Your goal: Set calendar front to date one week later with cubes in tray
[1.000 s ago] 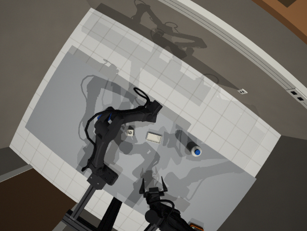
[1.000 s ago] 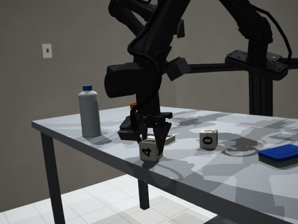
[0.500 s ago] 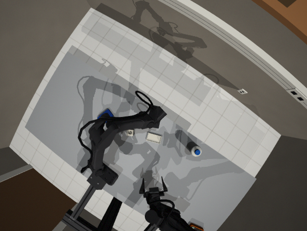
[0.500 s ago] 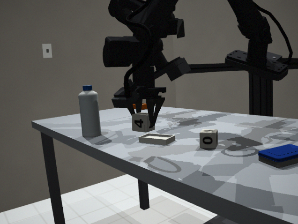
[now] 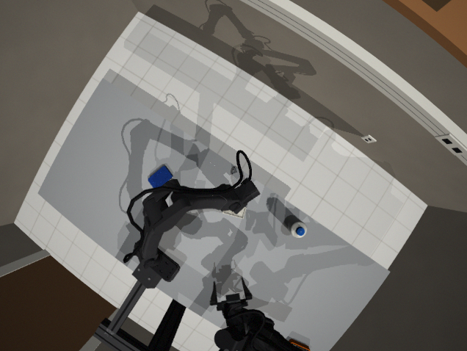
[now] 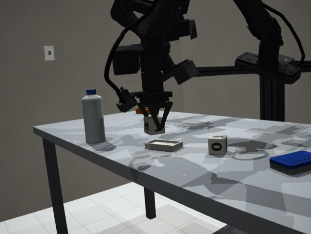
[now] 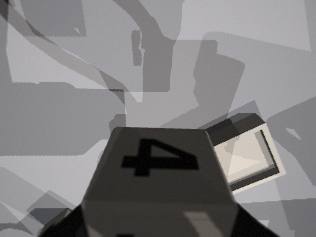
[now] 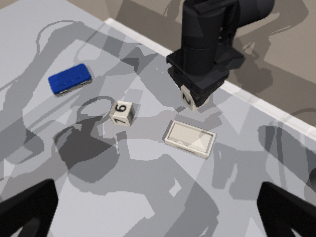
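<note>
Now: the calendar tray 70 mm below my left hand, 50 mm behind it and 40 mm to the right of it. Round my left hand: blue box: 340 mm to the left, 130 mm behind, 70 mm below; then white bottle: 300 mm to the right, 50 mm ahead, 10 mm above; then orange box: 750 mm to the right, 490 mm behind, 60 mm below.
</note>
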